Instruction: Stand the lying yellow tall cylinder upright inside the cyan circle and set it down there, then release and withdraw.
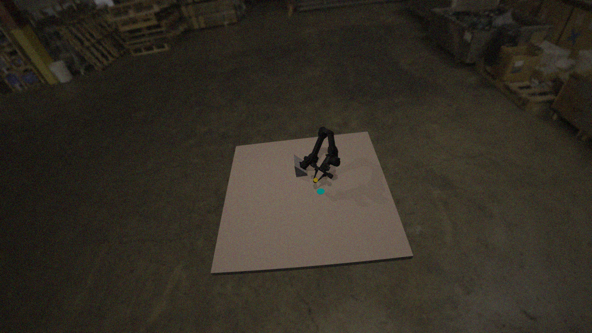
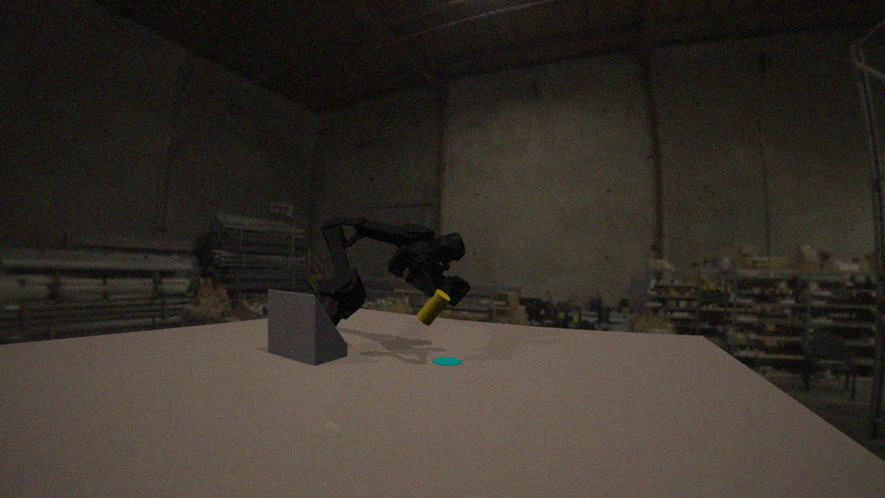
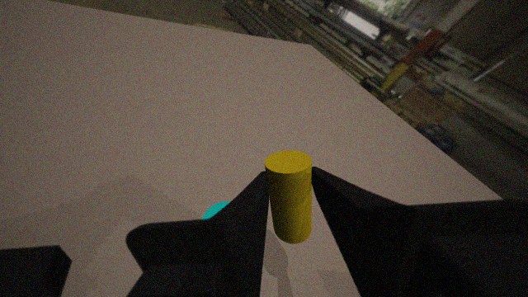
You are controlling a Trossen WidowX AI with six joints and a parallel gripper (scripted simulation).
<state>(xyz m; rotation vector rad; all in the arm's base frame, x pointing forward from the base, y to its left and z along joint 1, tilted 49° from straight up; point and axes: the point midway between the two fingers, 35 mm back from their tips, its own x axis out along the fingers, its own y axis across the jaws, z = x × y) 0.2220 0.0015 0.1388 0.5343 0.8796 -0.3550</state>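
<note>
Now: the cyan circle 10 mm ahead of my gripper tip, 30 mm to the left of it and 130 mm below it. Round my gripper tip: yellow tall cylinder (10 mm behind, 20 mm below).
</note>
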